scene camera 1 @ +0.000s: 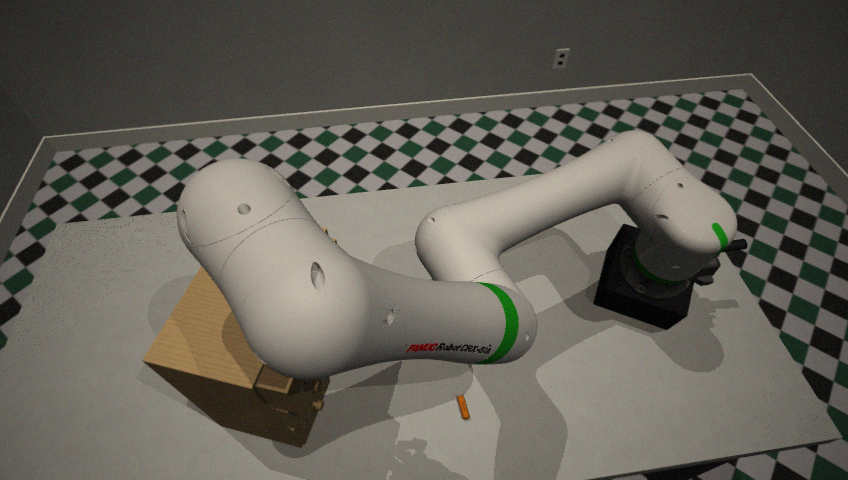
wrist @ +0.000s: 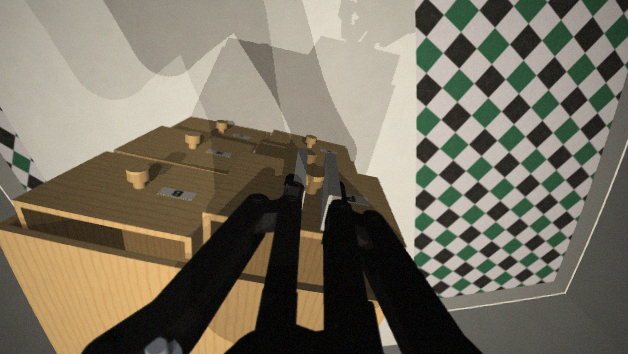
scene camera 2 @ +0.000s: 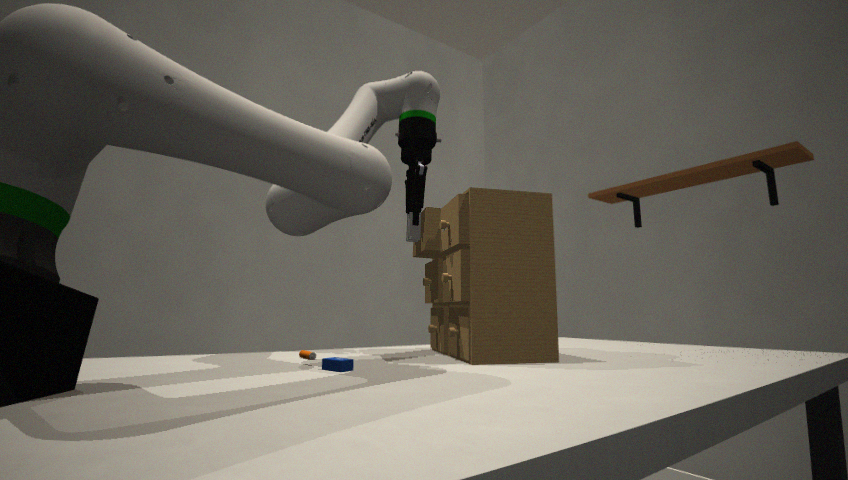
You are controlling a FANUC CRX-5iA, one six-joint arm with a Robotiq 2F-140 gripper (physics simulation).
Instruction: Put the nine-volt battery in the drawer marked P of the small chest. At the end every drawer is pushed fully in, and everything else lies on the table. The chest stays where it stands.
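Frame: origin at the arm's base, x back, y right, z up, level; centimetres.
Seen in the pictures: gripper, fingertip midpoint: [wrist: 314, 165] [scene camera 2: 413, 240]; arm's base at its link origin: [scene camera 1: 653, 267].
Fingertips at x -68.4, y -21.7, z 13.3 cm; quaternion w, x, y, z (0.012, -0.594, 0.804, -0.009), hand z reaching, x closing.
Note:
Offsets run from my fingertips to a thing's middle. "*": to the spot under its first point.
The small wooden chest {dx -12.0, dy +12.0, dz -9.4 cm} [scene camera 1: 196, 321] [scene camera 2: 511, 279] [wrist: 100, 280] stands upright on the table. My gripper [scene camera 2: 412, 230] [wrist: 314, 165] is shut on the round knob {* dx -0.1, dy +0.0, dz +2.8 cm} [wrist: 314, 182] of a top drawer {* dx -0.2, dy +7.2, dz +1.8 cm} [scene camera 2: 430, 228], the right one in the wrist view, which stands out from the chest. The label {dx -2.4, dy -2.7, dz +1.8 cm} [wrist: 357, 200] beside this knob is partly covered and I cannot read it surely. The other top drawer {dx -6.8, dy +17.6, dz +1.2 cm} [wrist: 90, 185], its label reading like B, also stands out a little. A small blue block {dx +24.4, dy +17.3, dz -25.0 cm} [scene camera 2: 337, 364], perhaps the nine-volt battery, lies on the table. The arm hides the gripper in scene camera 1.
An orange cylindrical battery {dx +24.0, dy -0.1, dz -25.2 cm} [scene camera 1: 462, 407] [scene camera 2: 307, 354] lies on the table in front of the chest, near the blue block. Lower drawers with knobs {dx -7.2, dy +18.0, dz -9.6 cm} [wrist: 192, 139] [scene camera 2: 446, 277] show below the top pair, some protruding slightly. A wall shelf [scene camera 2: 702, 173] hangs beyond the chest.

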